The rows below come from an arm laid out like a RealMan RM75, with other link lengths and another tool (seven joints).
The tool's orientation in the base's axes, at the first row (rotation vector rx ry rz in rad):
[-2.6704 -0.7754 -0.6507]
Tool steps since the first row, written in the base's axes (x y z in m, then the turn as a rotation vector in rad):
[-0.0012 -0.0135 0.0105 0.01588 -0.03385 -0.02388]
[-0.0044 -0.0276 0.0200 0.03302 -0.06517 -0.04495]
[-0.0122 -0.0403 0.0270 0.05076 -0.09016 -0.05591]
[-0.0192 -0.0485 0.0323 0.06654 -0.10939 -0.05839]
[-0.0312 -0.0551 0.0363 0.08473 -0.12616 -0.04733]
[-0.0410 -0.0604 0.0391 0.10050 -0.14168 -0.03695]
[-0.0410 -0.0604 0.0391 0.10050 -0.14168 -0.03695]
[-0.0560 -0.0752 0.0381 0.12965 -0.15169 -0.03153]
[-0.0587 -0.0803 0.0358 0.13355 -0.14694 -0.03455]
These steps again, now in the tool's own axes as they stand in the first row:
[-0.0016 0.0088 -0.0146 -0.01449 0.03991 0.01287]
[-0.0054 0.0172 -0.0293 -0.02555 0.07806 0.02473]
[-0.0133 0.0221 -0.0428 -0.02842 0.10995 0.03057]
[-0.0195 0.0241 -0.0529 -0.02608 0.13484 0.03067]
[-0.0295 0.0222 -0.0630 -0.01417 0.15715 0.02093]
[-0.0378 0.0206 -0.0708 -0.00388 0.17718 0.01144]
[-0.0378 0.0206 -0.0708 -0.00388 0.17718 0.01144]
[-0.0560 0.0244 -0.0807 0.01644 0.20094 0.01287]
[-0.0614 0.0274 -0.0816 0.01994 0.19969 0.01862]

